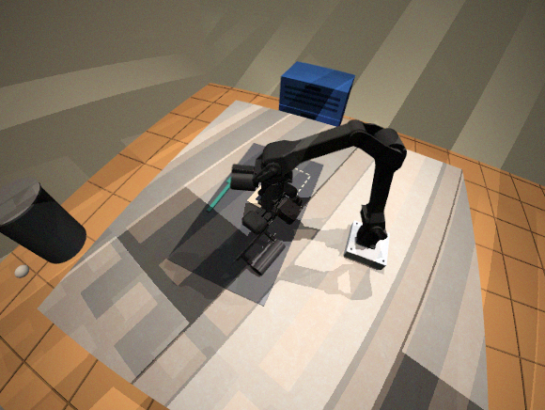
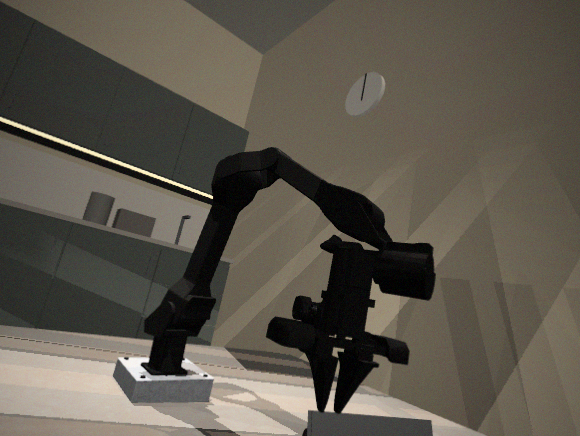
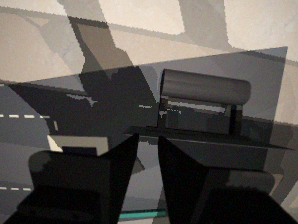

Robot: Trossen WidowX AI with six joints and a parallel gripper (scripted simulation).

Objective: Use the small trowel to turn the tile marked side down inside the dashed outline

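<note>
Right now the grey mat is 10 cm to the right of my gripper tip, 9 cm below it and 9 cm ahead of it. The rest, counted from my gripper tip: tan square tile: 14 cm to the right, 7 cm below, 6 cm ahead; then teal trowel: 22 cm ahead, 12 cm to the right, 7 cm below.
</note>
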